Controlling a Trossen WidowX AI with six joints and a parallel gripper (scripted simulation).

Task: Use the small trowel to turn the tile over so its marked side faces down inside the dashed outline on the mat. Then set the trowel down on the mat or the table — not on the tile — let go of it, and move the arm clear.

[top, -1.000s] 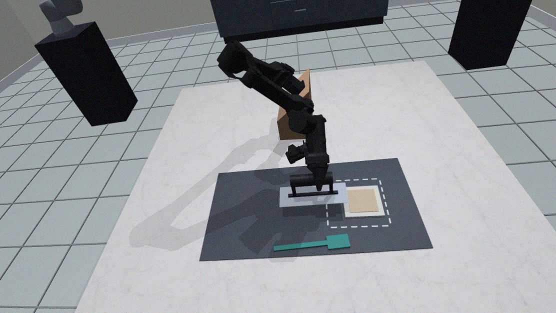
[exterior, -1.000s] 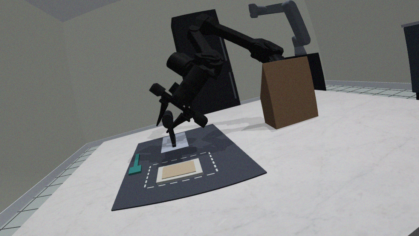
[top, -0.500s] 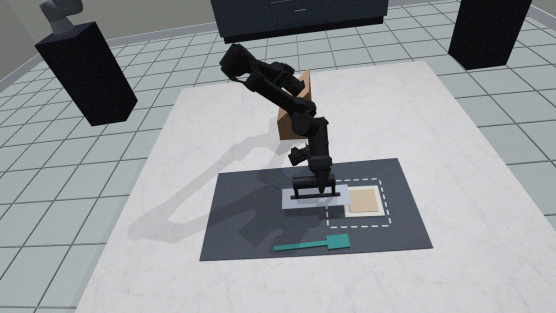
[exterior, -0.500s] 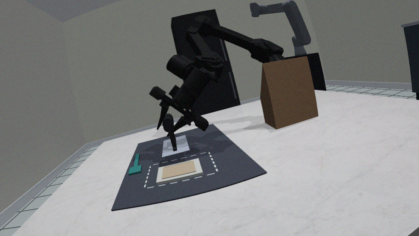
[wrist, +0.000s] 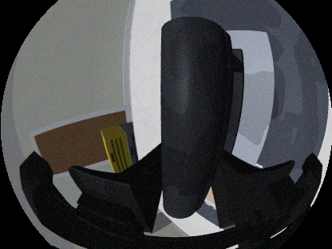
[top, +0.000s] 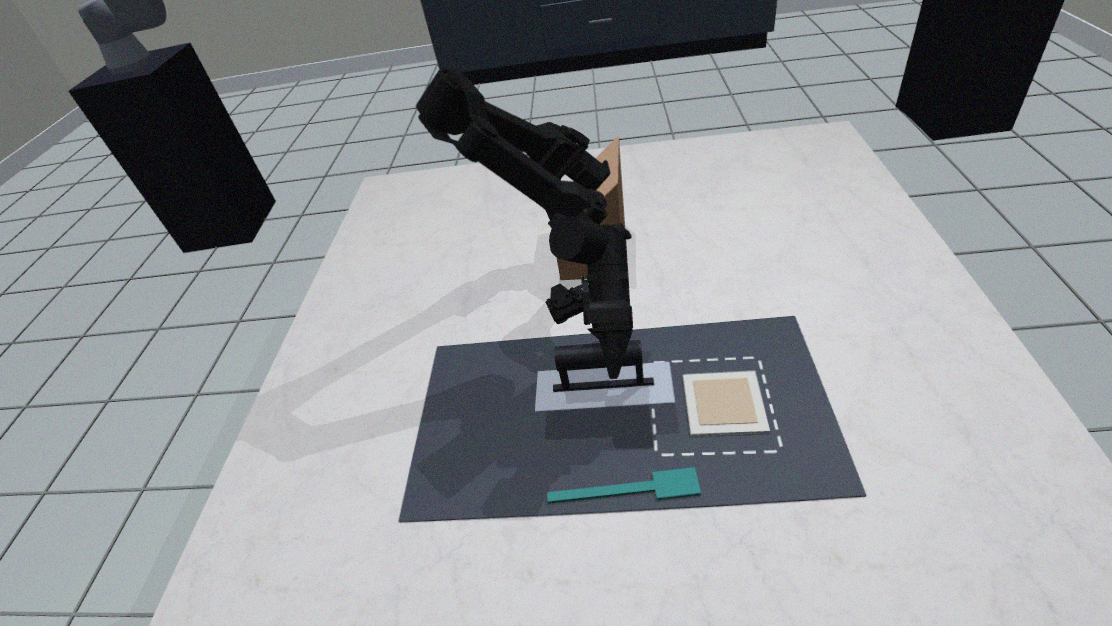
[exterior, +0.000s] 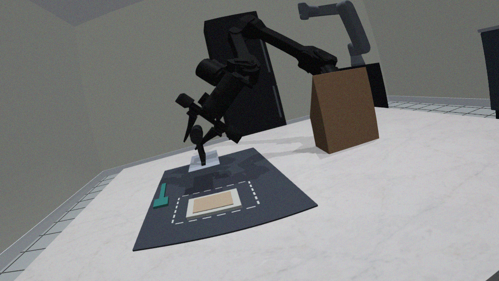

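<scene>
Right now the dark mat is 130 mm below my gripper tip and 30 mm behind it. Also, from my gripper tip: tile (160 mm to the left, 110 mm below, 10 mm behind); teal flat tool (110 mm below, 110 mm ahead, 10 mm to the left); trowel (20 mm behind, 10 mm to the left, 10 mm below).
</scene>
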